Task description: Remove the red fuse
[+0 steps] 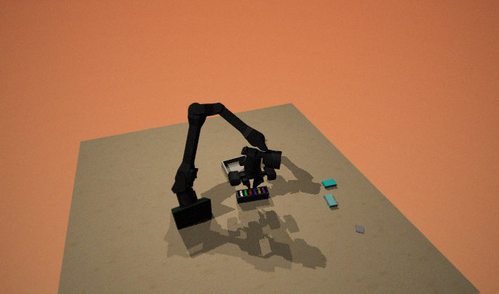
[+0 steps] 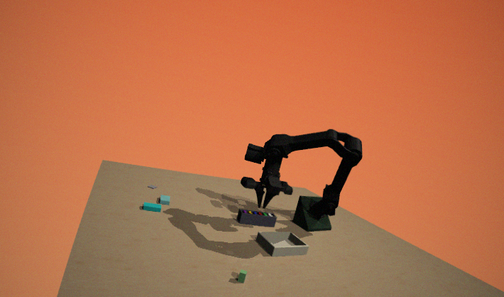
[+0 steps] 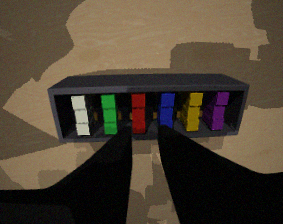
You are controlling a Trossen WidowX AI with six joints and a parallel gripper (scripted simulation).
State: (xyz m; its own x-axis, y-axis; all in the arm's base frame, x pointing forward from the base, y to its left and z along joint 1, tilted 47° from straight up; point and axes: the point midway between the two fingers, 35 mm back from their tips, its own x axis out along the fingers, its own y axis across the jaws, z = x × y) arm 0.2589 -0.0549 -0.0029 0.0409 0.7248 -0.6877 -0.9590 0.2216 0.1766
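Right now the red fuse is 4 cm below my gripper tip. Round my gripper tip: small green block 31 cm to the left, 26 cm ahead, 5 cm below; then small grey tile 34 cm to the right, 31 cm ahead, 6 cm below; then grey tray 18 cm to the left, 6 cm below, 3 cm ahead.
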